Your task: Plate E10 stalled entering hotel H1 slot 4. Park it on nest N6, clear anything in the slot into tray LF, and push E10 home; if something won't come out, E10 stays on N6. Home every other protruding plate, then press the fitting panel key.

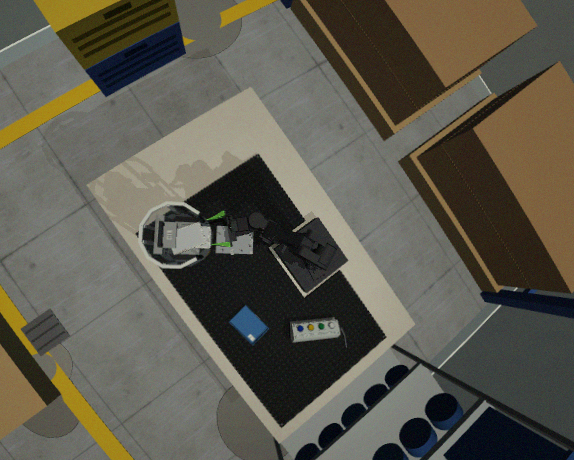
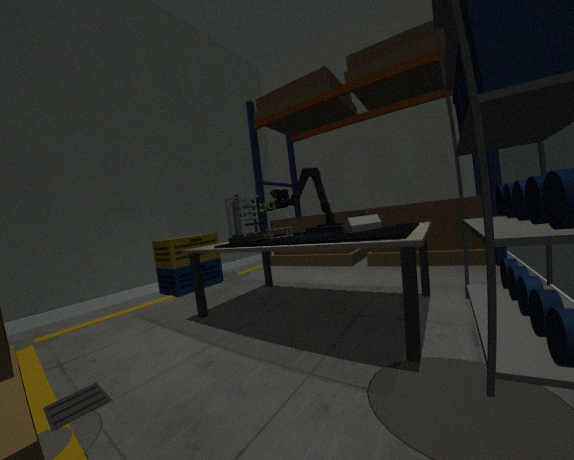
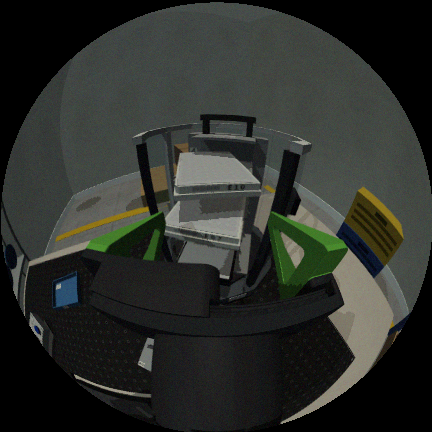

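Seen in the pictures: gripper, fingertip midpoint: (image 1: 208, 232) (image 2: 260, 207) (image 3: 216, 217); arm's base, link origin: (image 2: 330, 225).
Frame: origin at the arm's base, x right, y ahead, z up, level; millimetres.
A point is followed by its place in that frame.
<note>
My gripper (image 1: 210, 232) {x 320, y 346, z 183 mm} (image 2: 261, 206) {x 320, y 346, z 183 mm} (image 3: 216, 217) {x 320, y 346, z 183 mm} is open and empty, in front of the plate hotel (image 1: 142, 231) {x 424, y 545, z 251 mm} (image 3: 286, 185) {x 387, y 341, z 209 mm}. Plate E10 (image 1: 192, 237) {x 329, y 407, z 205 mm} (image 3: 215, 170) {x 335, y 398, z 205 mm} sits high in the hotel, beyond and above the fingertips, its labelled edge facing me. A second white plate (image 3: 202, 232) {x 308, y 351, z 162 mm} protrudes below it, slightly skewed; its label looks like E07. A grey surface (image 3: 205, 257) {x 316, y 379, z 82 mm} shows lower down. A silver nest block (image 1: 242, 245) {x 214, y 249, z 22 mm} (image 3: 146, 356) {x 180, y 245, z 22 mm} lies on the mat, partly hidden by the arm. The slot behind E10 is hidden. The nest's label is not legible.
A blue tray (image 1: 247, 324) {x -117, y 400, z -35 mm} (image 3: 66, 290) {x -117, y 402, z -35 mm} lies on the black mat (image 1: 200, 295) {x 105, y 520, z -38 mm}; its label is unreadable. A panel (image 1: 315, 336) {x -306, y 160, z 44 mm} (image 2: 362, 223) {x -321, y 189, z 5 mm} with blue, yellow, green and white keys stands beside it. The arm base plate (image 1: 305, 285) {x -91, y 81, z -1 mm} is at the table's far side.
</note>
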